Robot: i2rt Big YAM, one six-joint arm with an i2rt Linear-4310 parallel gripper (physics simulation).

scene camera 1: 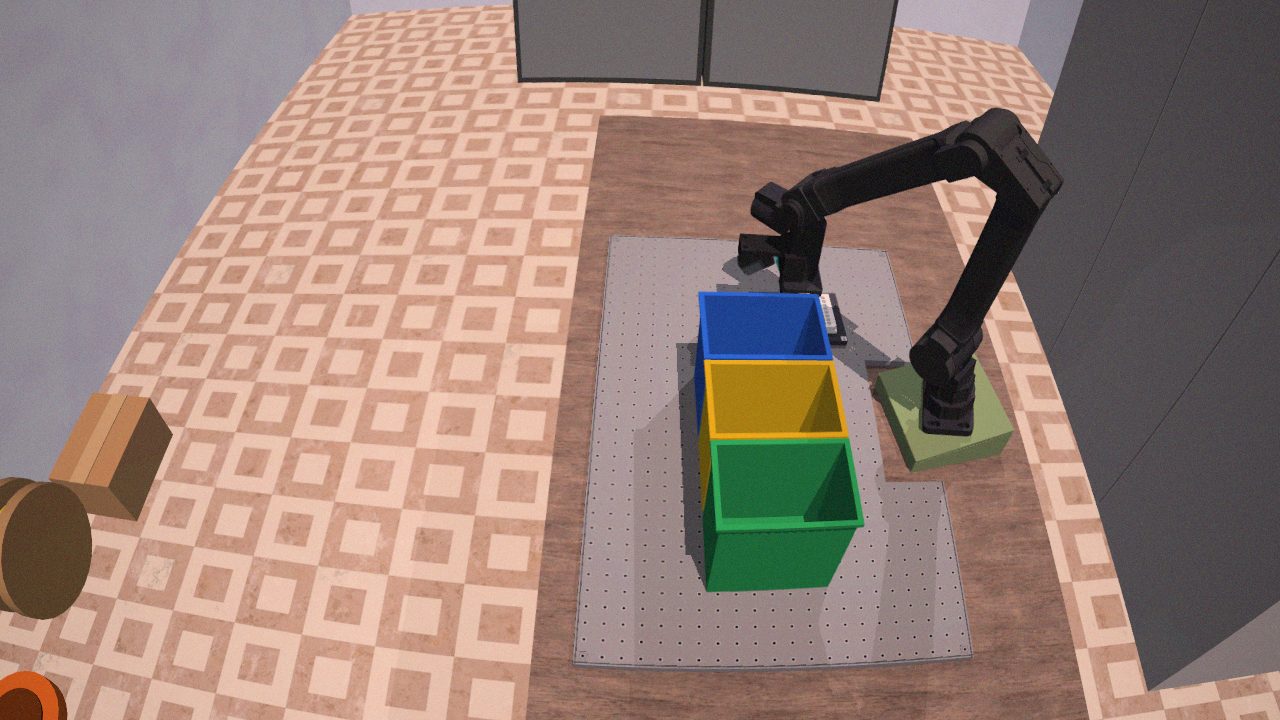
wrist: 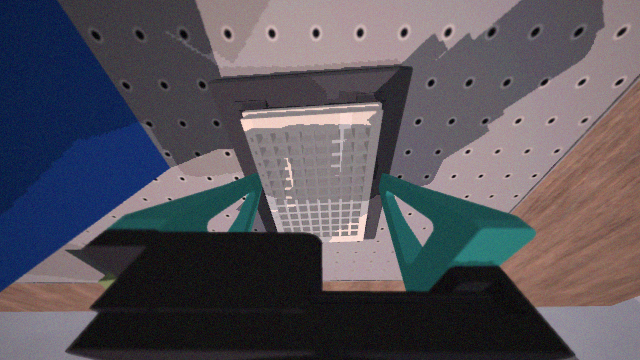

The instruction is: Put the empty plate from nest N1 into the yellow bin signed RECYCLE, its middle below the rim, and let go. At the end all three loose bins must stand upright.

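Seen in the pictures: gripper, fingertip midpoint: [wrist: 320,180]; arm's base at its link origin: [scene camera 1: 947,404].
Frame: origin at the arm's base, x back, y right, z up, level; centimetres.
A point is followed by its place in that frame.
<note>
The pale plate [scene camera 1: 828,313] @[x -21.9, y 16.6, z -1.2 cm] [wrist: 315,170] @[x -29.5, y 15.3, z -1.1 cm] with a grid of small wells lies flat in a dark nest [scene camera 1: 839,338] @[x -19.3, y 12.4, z -2.5 cm] [wrist: 300,88] @[x -34.2, y 13.4, z -2.5 cm]. The nest's label cannot be read. My gripper [wrist: 320,180] @[x -28.3, y 15.9, z -1.8 cm] is open. In the wrist view its teal fingertips are on either side of the plate, with nothing held between them; their exact height above it is unclear. In the scene view the fingers are mostly hidden by the wrist. The yellow bin [scene camera 1: 774,394] @[x -29.1, y -11.9, z 8.0 cm] stands upright, between the blue bin [scene camera 1: 760,324] @[x -33.1, y 0.8, z 8.5 cm] [wrist: 95,175] @[x -27.7, y 2.5, z 0.7 cm] and the green bin [scene camera 1: 774,559] @[x -24.9, y -36.6, z 5.5 cm], both also upright. No RECYCLE sign can be read.
The blue bin stands close beside the nest. The three bins form a tight row on the grey perforated board [scene camera 1: 644,537] @[x -42.6, y -32.0, z -3.7 cm] [wrist: 340,55] @[x -36.3, y 15.5, z -3.7 cm]. The arm's green base block [scene camera 1: 962,447] @[x 2.8, y -7.9, z -0.4 cm] is to the right of the bins. A tall dark cabinet [scene camera 1: 1181,313] is beyond it.
</note>
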